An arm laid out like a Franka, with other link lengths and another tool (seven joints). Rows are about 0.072 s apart.
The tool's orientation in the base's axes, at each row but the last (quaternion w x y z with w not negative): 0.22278 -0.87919 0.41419 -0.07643; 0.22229 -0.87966 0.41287 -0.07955; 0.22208 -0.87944 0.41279 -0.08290; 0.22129 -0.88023 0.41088 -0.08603; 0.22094 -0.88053 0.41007 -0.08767; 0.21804 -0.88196 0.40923 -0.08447; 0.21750 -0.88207 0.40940 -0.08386; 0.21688 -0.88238 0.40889 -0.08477
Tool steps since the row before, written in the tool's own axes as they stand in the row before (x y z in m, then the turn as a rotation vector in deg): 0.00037 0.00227 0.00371 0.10 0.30 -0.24; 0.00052 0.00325 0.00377 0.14 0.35 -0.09; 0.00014 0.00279 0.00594 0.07 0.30 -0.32; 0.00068 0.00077 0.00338 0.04 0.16 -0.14; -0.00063 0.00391 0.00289 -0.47 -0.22 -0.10; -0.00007 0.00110 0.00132 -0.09 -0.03 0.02; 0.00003 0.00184 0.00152 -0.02 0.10 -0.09; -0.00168 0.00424 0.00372 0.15 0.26 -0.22
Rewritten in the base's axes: -0.00015 -0.00033 -0.00435 -0.22 -0.32 0.07; -0.00069 -0.00099 -0.00486 -0.18 -0.33 -0.09; 0.00012 0.00024 -0.00656 -0.27 -0.32 0.14; 0.00104 0.00013 -0.00337 -0.13 -0.17 0.05; -0.00211 -0.00082 -0.00435 -0.19 0.45 0.20; -0.00037 -0.00016 -0.00167 -0.03 0.09 0.00; -0.00075 -0.00059 -0.00219 -0.11 -0.07 0.04; -0.00278 0.00002 -0.00519 -0.15 -0.33 0.07
